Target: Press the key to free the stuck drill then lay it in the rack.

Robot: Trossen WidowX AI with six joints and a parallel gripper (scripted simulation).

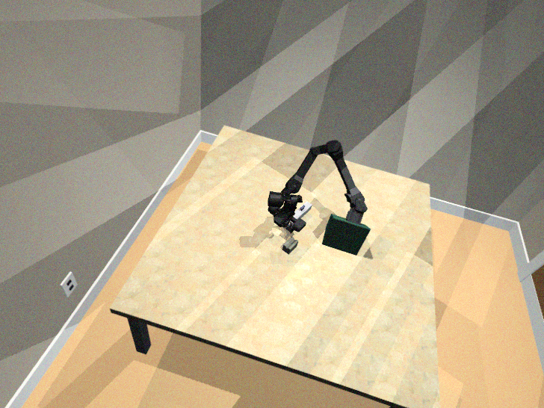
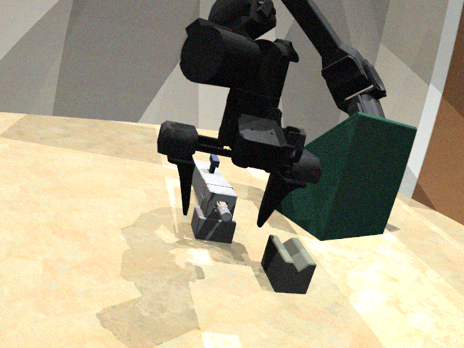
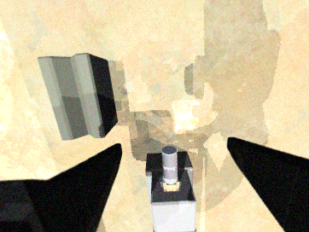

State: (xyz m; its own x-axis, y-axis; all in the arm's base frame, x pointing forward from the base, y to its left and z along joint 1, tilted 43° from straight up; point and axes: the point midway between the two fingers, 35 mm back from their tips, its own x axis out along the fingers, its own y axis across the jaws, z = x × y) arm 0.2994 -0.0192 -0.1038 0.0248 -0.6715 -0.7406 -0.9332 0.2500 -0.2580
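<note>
Right now the drill is 30 mm behind my gripper tip and 60 mm to the right of it. Also, from my gripper tip: grey holder: 50 mm behind, 110 mm to the right, 10 mm below; rack: 60 mm behind, 70 mm to the left, 30 mm below; dark key: 60 mm behind, 140 mm to the right, 10 mm above.
</note>
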